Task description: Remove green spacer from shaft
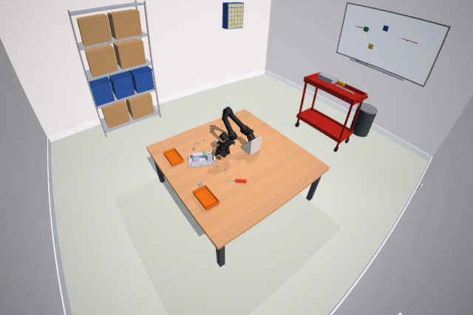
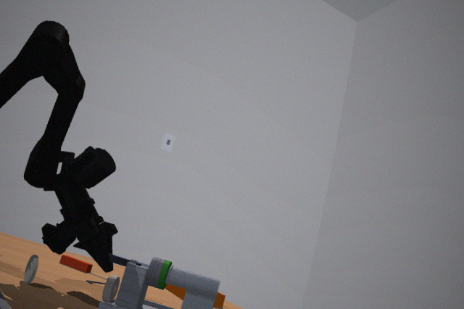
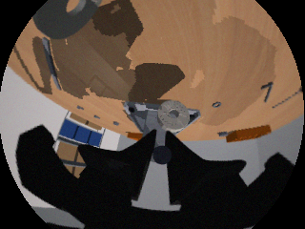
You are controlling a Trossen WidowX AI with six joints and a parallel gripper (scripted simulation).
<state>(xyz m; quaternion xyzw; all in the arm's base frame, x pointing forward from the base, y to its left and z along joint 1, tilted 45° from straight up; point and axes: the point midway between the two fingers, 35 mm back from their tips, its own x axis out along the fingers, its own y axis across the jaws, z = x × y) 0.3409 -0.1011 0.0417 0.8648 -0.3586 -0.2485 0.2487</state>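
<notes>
The dark shaft is 30 mm ahead of my gripper tip, 20 mm to the right of it and 20 mm above it. The rest, counted from my gripper tip: green spacer (90 mm ahead, 50 mm to the right, 20 mm above).
</notes>
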